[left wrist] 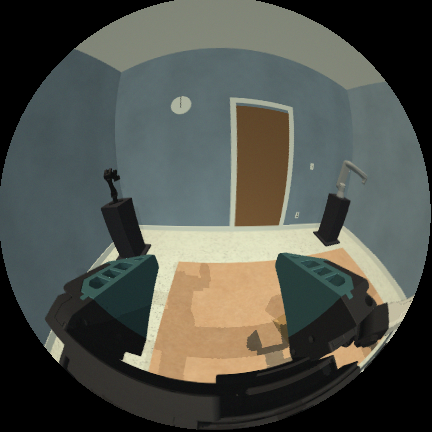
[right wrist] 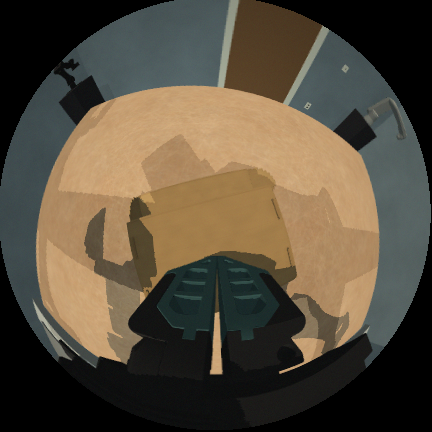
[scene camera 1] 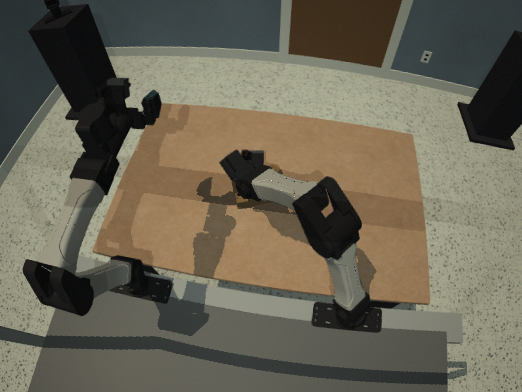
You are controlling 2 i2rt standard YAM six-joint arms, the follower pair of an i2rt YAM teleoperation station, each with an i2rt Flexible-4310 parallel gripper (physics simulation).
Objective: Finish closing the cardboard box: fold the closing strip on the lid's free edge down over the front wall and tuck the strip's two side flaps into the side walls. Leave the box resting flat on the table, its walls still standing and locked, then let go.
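Observation:
The cardboard box [scene camera 1: 247, 203] [left wrist: 281, 324] [right wrist: 215, 222] rests on the table, mostly hidden by the right arm in scene camera 1. In the right wrist view its broad upper panel shows, with narrow slots near the right edge and a creased band [right wrist: 200, 192] along the far side. I cannot tell whether that band is the closing strip. The side flaps cannot be made out. My right gripper [right wrist: 216, 260] is shut with nothing between its fingers, over the box's near part; contact cannot be told. My left gripper [scene camera 1: 136, 98] [left wrist: 216, 262] is open and empty beyond the table's far left corner.
The brown table [scene camera 1: 350, 150] [left wrist: 235, 295] [right wrist: 210, 120] bears the box and the arms' shadows. The right arm [scene camera 1: 282, 187] reaches left across the table over the box. Black pedestals [scene camera 1: 72, 57] [scene camera 1: 500, 95] stand on the floor beyond the table at both sides.

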